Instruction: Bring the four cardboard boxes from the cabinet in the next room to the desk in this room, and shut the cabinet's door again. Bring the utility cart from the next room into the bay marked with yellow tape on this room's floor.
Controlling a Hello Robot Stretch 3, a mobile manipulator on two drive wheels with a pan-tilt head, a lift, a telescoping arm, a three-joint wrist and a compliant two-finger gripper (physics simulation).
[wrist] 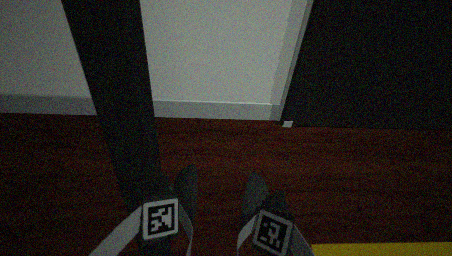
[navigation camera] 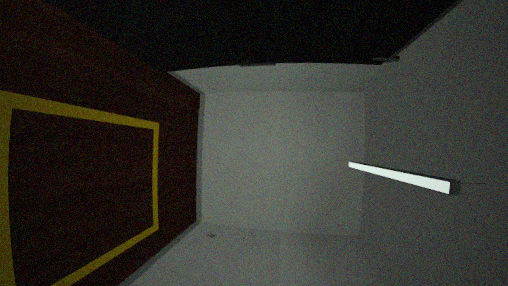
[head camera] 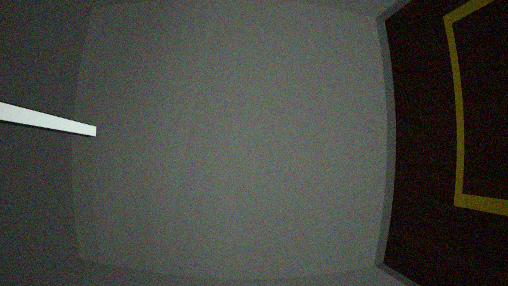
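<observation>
The bay's yellow tape (head camera: 459,110) (navigation camera: 155,175) (wrist: 385,249) lies on the dark red-brown floor. In the head view two of its corners show at the right; in the navigation view it is at the left; in the wrist view a strip of it shows at the bottom right. My gripper (wrist: 221,188) is open and empty, its two fingers apart above the floor. The cardboard boxes, the cabinet, the utility cart and the desk do not show in these views.
A pale wall (head camera: 230,140) (navigation camera: 280,160) (wrist: 215,55) with a grey baseboard (wrist: 215,109) stands beyond the floor. A large dark panel (navigation camera: 280,30) (wrist: 375,65) adjoins it. A small light block (wrist: 287,124) is at the panel's foot. A bright strip light (head camera: 50,120) (navigation camera: 400,176) is overhead.
</observation>
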